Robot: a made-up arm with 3 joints.
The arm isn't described. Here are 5 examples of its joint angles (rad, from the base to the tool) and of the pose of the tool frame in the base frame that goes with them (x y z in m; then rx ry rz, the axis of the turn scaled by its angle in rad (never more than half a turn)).
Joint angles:
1: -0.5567 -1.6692 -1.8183
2: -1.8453 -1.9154 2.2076
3: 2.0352 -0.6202 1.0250
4: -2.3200 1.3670 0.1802
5: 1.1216 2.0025 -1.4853
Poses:
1: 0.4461 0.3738 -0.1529 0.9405 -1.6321 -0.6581
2: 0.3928 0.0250 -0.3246 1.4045 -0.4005 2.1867
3: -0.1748 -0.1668 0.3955 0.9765 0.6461 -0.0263
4: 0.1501 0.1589 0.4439 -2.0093 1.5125 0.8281
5: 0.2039 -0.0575 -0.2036 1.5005 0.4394 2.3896
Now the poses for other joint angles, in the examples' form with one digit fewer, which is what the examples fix.
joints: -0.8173 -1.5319 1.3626
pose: 0.138 0.411 -0.145 -1.669 0.487 -1.743
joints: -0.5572 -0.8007 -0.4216
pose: -0.069 0.280 -0.168 -0.128 -0.377 -0.707
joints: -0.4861 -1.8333 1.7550
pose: 0.302 0.496 0.047 -1.480 1.271 -1.727
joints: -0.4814 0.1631 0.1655
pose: -0.204 -0.044 0.096 -0.645 0.026 0.164
